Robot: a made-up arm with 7 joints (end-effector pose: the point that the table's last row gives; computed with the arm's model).
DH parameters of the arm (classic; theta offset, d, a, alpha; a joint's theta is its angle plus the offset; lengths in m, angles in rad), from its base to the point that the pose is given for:
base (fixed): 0 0 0 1.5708
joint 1: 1.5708 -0.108 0 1.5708
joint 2: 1.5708 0 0 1.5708
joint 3: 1.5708 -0.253 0 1.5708
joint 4: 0 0 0 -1.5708
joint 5: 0 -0.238 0 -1.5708
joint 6: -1.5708 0 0 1.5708
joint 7: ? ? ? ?
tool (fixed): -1.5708 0 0 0
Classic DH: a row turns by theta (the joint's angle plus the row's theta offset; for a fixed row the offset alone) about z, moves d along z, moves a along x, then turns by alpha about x.
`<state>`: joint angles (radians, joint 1 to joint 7).
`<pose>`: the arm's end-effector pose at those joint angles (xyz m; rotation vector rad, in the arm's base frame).
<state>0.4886 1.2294 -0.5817 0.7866 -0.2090 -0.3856 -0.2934</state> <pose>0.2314 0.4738 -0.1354 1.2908 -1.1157 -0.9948</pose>
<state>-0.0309 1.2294 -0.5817 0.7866 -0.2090 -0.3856 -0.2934</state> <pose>0.1337 0.4738 -0.2325 0.9512 -0.7129 -1.2397</pose>
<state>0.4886 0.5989 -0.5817 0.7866 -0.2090 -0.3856 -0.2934</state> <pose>0.3121 0.2689 -0.2871 0.6903 -1.4829 -0.8092</pose>
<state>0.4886 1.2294 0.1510 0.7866 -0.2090 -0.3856 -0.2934</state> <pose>0.2020 0.5133 -0.0252 1.6718 -1.4769 -0.3081</pose>
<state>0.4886 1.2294 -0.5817 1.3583 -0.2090 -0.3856 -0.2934</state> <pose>0.2758 0.3509 -0.1047 1.0439 -1.6629 -1.2494</pose>
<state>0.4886 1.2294 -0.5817 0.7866 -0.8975 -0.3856 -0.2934</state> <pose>0.2314 0.4738 -0.1354 1.3709 -0.6945 -1.6794</pose>
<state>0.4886 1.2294 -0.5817 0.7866 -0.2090 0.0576 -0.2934</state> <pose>0.2314 0.4738 -0.1354 1.5022 -0.7144 -0.7628</pose>
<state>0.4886 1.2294 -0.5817 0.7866 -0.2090 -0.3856 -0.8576</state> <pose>0.2314 0.4738 -0.1354 1.7318 -1.4572 -0.6969</pose>
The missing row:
joint 7: 1.5708 0 0 1.5708
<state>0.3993 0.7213 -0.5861 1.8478 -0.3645 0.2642 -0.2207</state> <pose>0.2631 0.1370 -0.1329 0.8094 -1.7946 -0.9777</pose>
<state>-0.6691 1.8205 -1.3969 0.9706 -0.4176 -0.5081 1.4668</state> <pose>-0.0302 0.5312 -0.0930 -1.2308 2.1306 -0.9865</pose>
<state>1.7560 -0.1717 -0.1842 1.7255 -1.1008 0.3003 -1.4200</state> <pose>0.1597 0.0286 0.2651 -0.7464 1.6430 -1.6817</pose>
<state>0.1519 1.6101 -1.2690 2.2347 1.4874 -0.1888 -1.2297</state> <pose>0.0815 0.2213 -0.1642 0.5651 -0.6254 0.2256</pose>
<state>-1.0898 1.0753 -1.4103 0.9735 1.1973 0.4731 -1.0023</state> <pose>-0.3000 0.3560 -0.1921 0.8429 1.1349 -1.0274</pose>
